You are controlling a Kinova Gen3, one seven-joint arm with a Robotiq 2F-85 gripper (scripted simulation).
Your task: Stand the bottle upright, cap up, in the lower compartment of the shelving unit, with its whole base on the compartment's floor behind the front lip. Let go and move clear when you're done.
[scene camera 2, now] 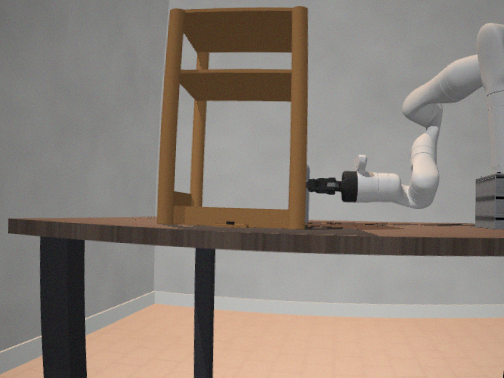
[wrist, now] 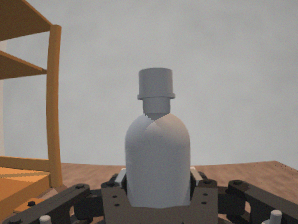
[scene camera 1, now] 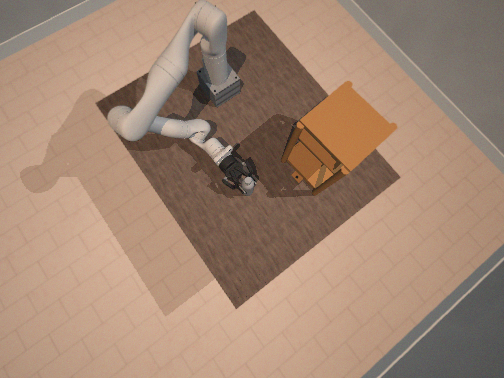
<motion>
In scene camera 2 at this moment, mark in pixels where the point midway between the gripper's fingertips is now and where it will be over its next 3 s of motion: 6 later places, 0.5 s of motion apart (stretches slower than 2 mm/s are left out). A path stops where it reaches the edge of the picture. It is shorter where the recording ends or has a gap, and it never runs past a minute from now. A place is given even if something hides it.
My gripper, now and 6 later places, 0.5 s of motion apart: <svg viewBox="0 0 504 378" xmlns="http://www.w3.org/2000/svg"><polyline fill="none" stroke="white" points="291,185 291,179 291,166 291,164 291,163 291,161 291,159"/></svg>
</motion>
